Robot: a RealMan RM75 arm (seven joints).
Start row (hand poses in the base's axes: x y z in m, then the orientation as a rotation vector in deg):
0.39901 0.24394 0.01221 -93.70 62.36 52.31
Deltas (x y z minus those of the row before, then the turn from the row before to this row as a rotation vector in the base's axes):
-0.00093 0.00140 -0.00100 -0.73 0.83 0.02
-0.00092 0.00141 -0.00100 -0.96 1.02 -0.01
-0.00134 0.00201 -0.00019 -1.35 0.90 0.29
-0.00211 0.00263 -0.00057 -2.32 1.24 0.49
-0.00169 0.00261 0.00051 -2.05 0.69 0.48
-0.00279 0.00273 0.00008 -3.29 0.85 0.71
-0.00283 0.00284 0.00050 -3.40 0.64 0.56
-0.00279 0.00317 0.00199 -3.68 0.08 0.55
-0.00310 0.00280 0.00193 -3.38 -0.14 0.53
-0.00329 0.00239 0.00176 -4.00 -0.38 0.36
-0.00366 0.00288 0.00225 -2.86 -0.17 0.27
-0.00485 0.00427 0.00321 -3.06 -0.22 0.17
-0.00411 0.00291 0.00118 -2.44 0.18 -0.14
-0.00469 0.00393 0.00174 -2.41 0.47 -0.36
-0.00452 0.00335 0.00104 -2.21 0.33 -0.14
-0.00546 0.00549 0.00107 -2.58 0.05 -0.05
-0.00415 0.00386 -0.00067 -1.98 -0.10 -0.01
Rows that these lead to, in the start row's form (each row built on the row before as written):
0.39808 0.24534 0.01121 -94.06 63.36 52.78
0.39716 0.24675 0.01021 -94.53 64.66 53.31
0.39582 0.24876 0.01002 -95.55 65.91 53.75
0.39371 0.25139 0.00945 -97.39 67.87 54.20
0.39202 0.25400 0.00996 -99.16 69.31 54.23
0.38923 0.25673 0.01004 -102.03 71.51 53.96
0.38640 0.25957 0.01054 -104.93 73.77 53.29
0.38361 0.26274 0.01253 -108.17 75.89 51.84
0.38051 0.26554 0.01446 -111.20 77.68 50.22
0.37722 0.26793 0.01622 -114.58 79.88 47.85
0.37356 0.27081 0.01847 -116.98 81.49 46.21
0.36871 0.27508 0.02168 -119.43 83.29 44.30
0.36460 0.27799 0.02286 -121.09 85.16 43.03
0.35991 0.28192 0.02460 -122.49 87.38 42.00
0.35539 0.28527 0.02564 -123.94 89.19 40.97
0.34993 0.29076 0.02671 -125.73 91.02 39.37
0.34578 0.29462 0.02604 -127.12 92.33 37.95

